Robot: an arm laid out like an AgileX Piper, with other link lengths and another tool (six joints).
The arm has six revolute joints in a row. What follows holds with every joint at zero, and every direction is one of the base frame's.
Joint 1 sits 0.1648 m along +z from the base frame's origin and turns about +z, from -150 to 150 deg.
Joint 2 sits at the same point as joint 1 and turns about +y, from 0 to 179.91 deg.
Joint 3 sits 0.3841 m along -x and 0.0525 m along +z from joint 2 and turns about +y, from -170 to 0 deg.
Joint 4 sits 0.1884 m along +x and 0.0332 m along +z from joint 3 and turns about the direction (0.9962, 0, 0.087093), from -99.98 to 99.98 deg.
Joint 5 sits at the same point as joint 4 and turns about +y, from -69.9 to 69.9 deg.
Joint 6 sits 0.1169 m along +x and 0.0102 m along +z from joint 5 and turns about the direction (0.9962, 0, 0.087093), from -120 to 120 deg.
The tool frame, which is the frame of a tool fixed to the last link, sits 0.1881 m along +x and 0.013 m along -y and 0.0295 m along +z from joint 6; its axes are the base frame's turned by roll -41.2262, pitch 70.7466 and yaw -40.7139 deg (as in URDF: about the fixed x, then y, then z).
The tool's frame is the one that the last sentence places.
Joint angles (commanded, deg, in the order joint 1, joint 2, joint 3, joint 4, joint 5, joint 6), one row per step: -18.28 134.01 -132.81 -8.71 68.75 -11.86; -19.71 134.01 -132.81 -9.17 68.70 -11.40; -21.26 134.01 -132.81 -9.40 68.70 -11.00; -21.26 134.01 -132.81 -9.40 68.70 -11.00; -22.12 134.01 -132.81 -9.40 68.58 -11.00; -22.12 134.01 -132.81 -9.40 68.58 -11.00; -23.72 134.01 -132.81 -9.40 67.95 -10.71; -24.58 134.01 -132.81 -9.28 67.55 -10.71; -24.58 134.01 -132.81 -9.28 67.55 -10.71; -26.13 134.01 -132.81 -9.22 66.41 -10.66; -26.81 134.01 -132.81 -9.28 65.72 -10.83; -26.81 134.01 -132.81 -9.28 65.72 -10.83; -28.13 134.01 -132.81 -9.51 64.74 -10.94; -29.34 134.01 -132.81 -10.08 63.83 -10.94
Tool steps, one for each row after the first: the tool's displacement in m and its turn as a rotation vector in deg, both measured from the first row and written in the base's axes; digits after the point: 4 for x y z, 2 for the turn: -0.0071 -0.0168 0.0005 -0.29 -0.02 -1.86; -0.0150 -0.0336 0.0007 -0.37 -0.06 -3.79; -0.0150 -0.0336 0.0007 -0.37 -0.06 -3.79; -0.0188 -0.0423 0.0010 -0.41 -0.16 -4.63; -0.0188 -0.0423 0.0010 -0.41 -0.16 -4.63; -0.0244 -0.0592 0.0026 -0.53 -0.82 -6.39; -0.0271 -0.0678 0.0035 -0.57 -1.23 -7.17; -0.0271 -0.0678 0.0035 -0.57 -1.23 -7.17; -0.0308 -0.0845 0.0065 -0.94 -2.30 -8.58; -0.0319 -0.0926 0.0084 -1.34 -2.85 -9.00; -0.0319 -0.0926 0.0084 -1.34 -2.85 -9.00; -0.0363 -0.1080 0.0113 -2.00 -3.60 -10.07; -0.0415 -0.1235 0.0145 -2.93 -4.17 -11.15
